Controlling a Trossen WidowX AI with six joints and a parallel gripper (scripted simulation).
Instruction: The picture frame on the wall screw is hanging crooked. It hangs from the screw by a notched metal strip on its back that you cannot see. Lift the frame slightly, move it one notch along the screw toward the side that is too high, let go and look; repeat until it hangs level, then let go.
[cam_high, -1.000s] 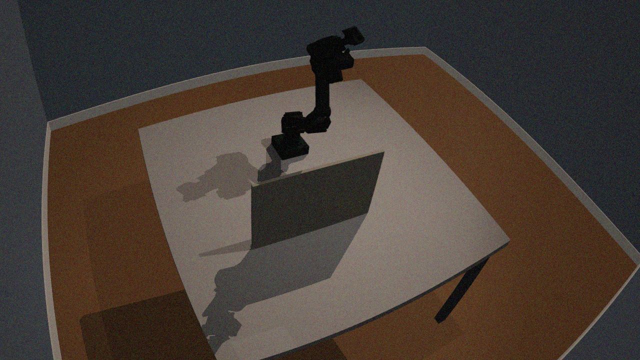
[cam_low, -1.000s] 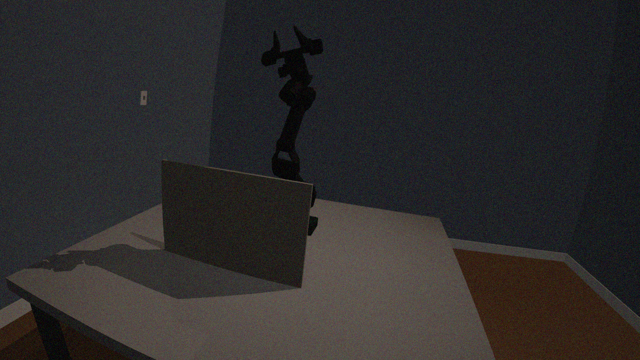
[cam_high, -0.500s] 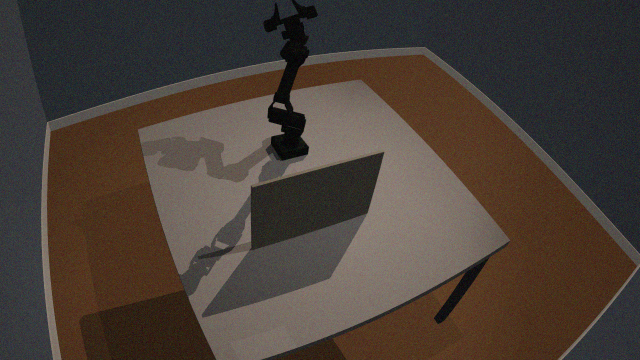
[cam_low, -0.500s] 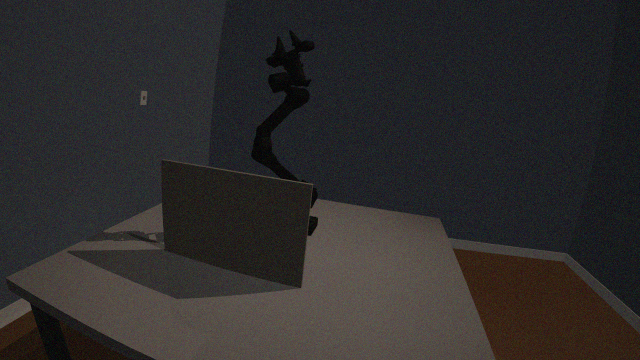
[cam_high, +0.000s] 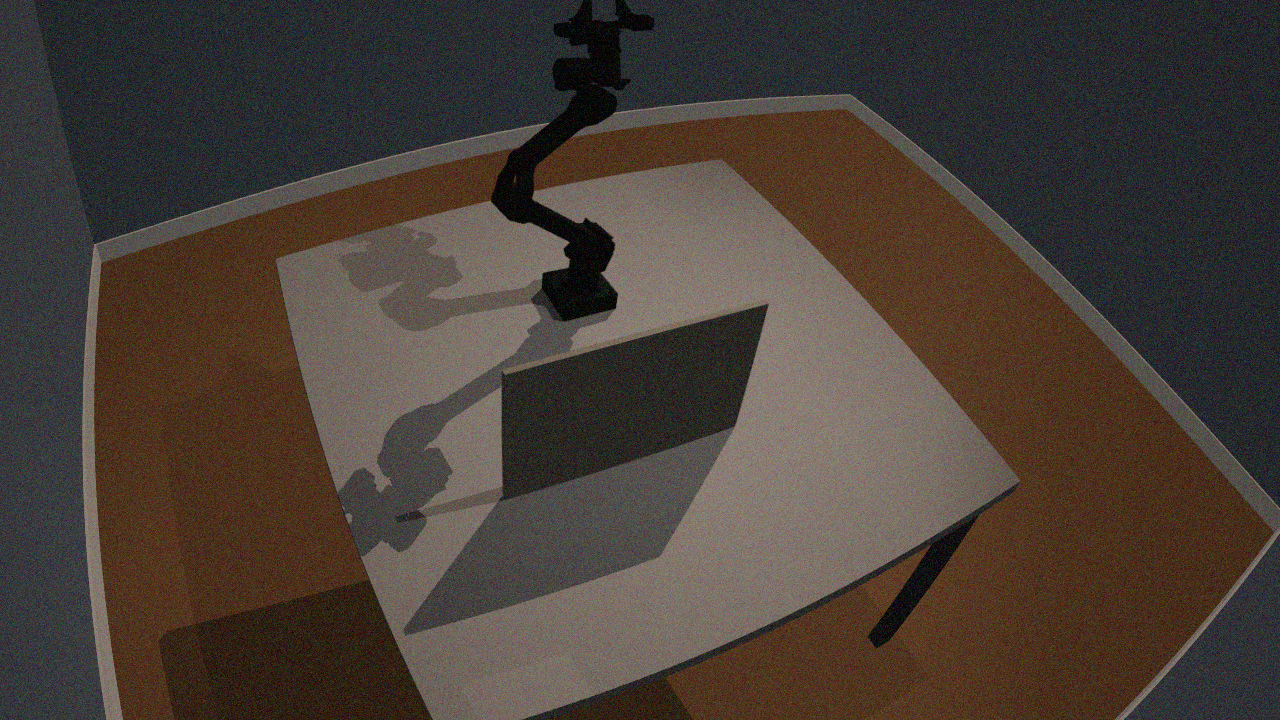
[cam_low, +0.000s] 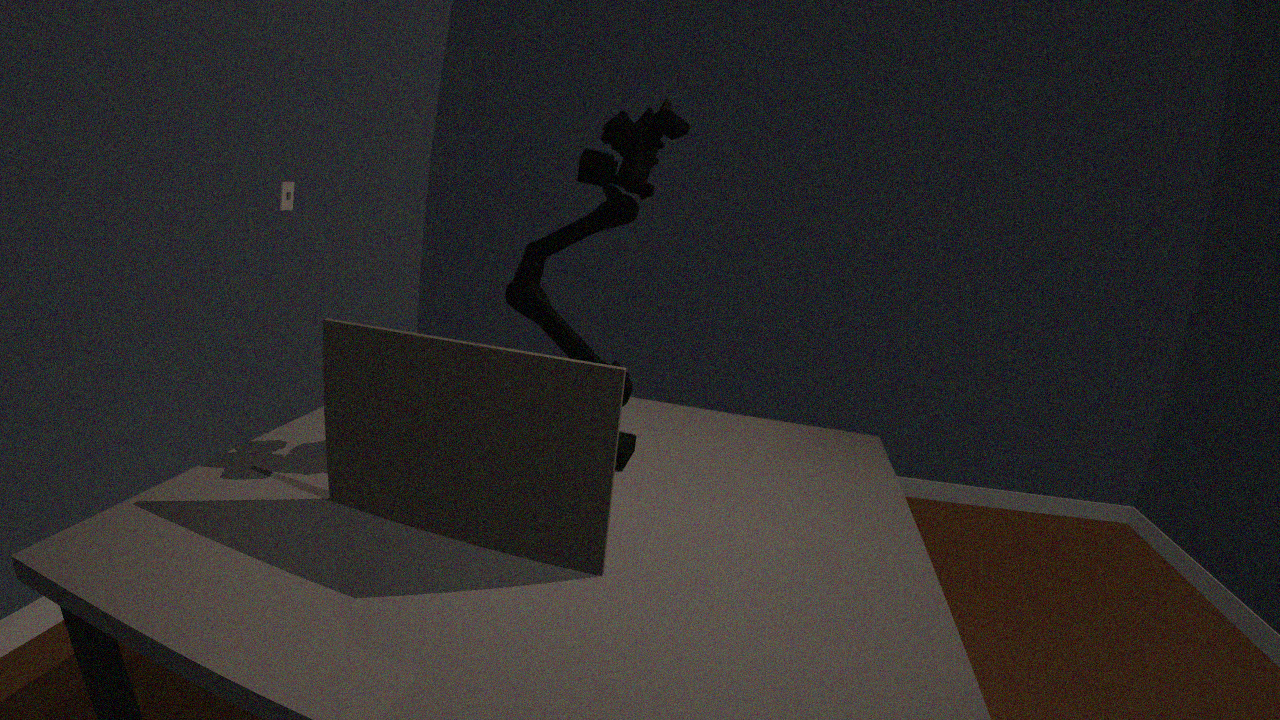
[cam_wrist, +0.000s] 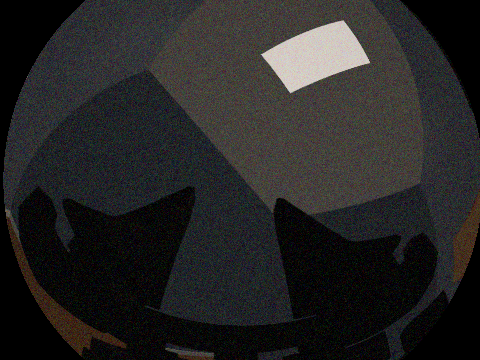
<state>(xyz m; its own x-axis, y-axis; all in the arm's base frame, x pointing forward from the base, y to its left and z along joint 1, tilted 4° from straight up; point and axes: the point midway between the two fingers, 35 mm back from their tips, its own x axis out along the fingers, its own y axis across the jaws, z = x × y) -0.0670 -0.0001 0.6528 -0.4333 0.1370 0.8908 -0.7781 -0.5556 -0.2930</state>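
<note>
Right now the dark picture frame is 480 mm ahead of my gripper tip, 250 mm to the right of it and 560 mm below it. Also, from my gripper tip: wall panel (490 mm ahead, 240 mm to the right, 570 mm below).
</note>
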